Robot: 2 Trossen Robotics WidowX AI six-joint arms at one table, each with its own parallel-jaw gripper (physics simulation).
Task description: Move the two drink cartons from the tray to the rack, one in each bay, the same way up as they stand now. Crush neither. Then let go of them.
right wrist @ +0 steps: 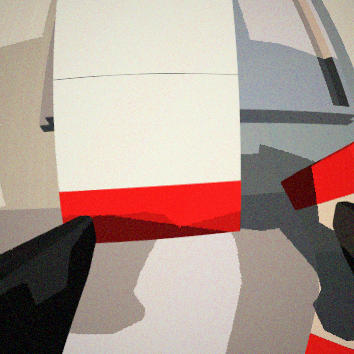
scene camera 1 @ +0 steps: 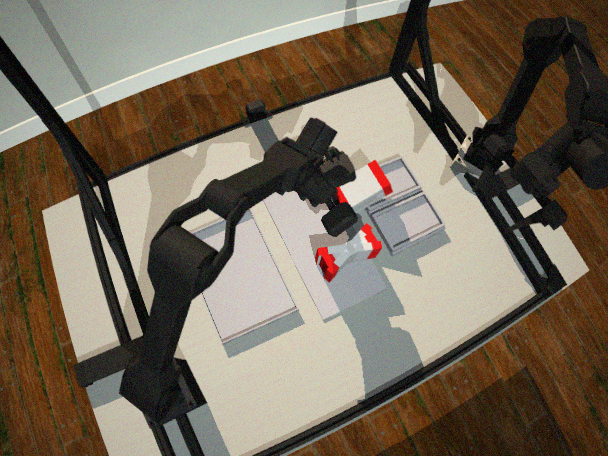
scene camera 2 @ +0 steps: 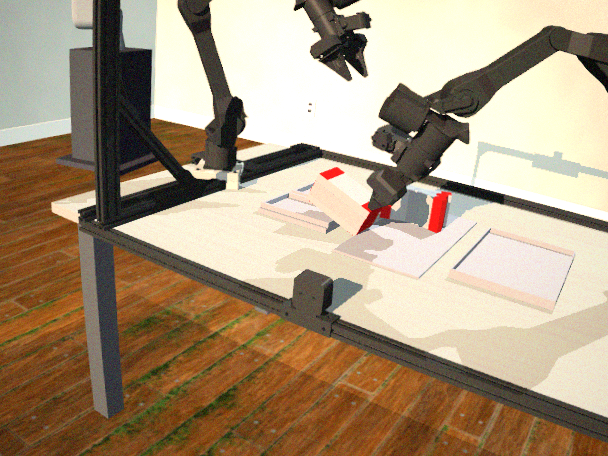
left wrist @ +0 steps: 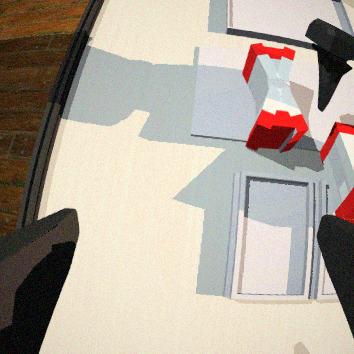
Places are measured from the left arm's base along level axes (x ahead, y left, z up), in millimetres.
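Pixels of known places: left gripper, fingertip midpoint: (scene camera 1: 488, 211) (scene camera 2: 358, 78) (left wrist: 203, 225); right gripper, fingertip midpoint: (right wrist: 218, 222) (scene camera 1: 342, 204) (scene camera 2: 381, 198) (left wrist: 346, 120); left arm's base at its link origin: (scene camera 1: 477, 157) (scene camera 2: 219, 166); right arm's base at its link origin: (scene camera 1: 161, 393).
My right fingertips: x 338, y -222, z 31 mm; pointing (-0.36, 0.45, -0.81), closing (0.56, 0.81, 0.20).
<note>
For each thing: its top centre in the pictures, then the offset to it from my right fingertips. "*": a spot on its surface instead.
- white carton with red ends, top centre: (right wrist: 148, 3) (scene camera 2: 348, 175) (scene camera 1: 365, 178) 14 mm left, 66 mm back, 34 mm up
- carton at its top centre: (left wrist: 278, 82) (scene camera 2: 417, 189) (scene camera 1: 350, 248) 64 mm left, 79 mm ahead, 6 mm up
- two-bay rack at its top centre: (right wrist: 207, 14) (left wrist: 316, 238) (scene camera 2: 321, 199) (scene camera 1: 398, 200) 98 mm left, 108 mm back, 46 mm down
- shallow rimmed tray at its top centre: (scene camera 2: 518, 259) (left wrist: 294, 8) (scene camera 1: 236, 272) 115 mm right, 242 mm ahead, 50 mm down
- small black block at a spot on its surface: (scene camera 2: 312, 290) (scene camera 1: 251, 105) * 339 mm right, 127 mm back, 26 mm down
One white carton with red ends (scene camera 1: 364, 184) (scene camera 2: 340, 202) (right wrist: 150, 130) is tilted, one end raised over the rack's far bay, the lower end beyond the rack. The other carton (scene camera 1: 350, 252) (left wrist: 277, 95) lies on its side on a flat pale panel (scene camera 1: 305, 270) (scene camera 2: 415, 255), visibly pinched in at its middle. The two-bay rack (scene camera 1: 420, 239) (scene camera 2: 295, 220) (left wrist: 270, 298) has its near bay empty. My right gripper (scene camera 2: 377, 201) (right wrist: 218, 222) is open at the tilted carton's lower end, gripping nothing. My left gripper (scene camera 1: 492, 206) (scene camera 2: 358, 77) (left wrist: 203, 225) is open and empty, raised high.
A shallow rimmed tray (scene camera 1: 250, 280) (scene camera 2: 500, 292) (left wrist: 280, 15) is empty, beyond the flat panel from the rack. A black frame (scene camera 1: 395, 385) (scene camera 2: 450, 380) edges the table. A small black block (scene camera 1: 256, 110) (scene camera 2: 312, 290) stands on one frame edge.
</note>
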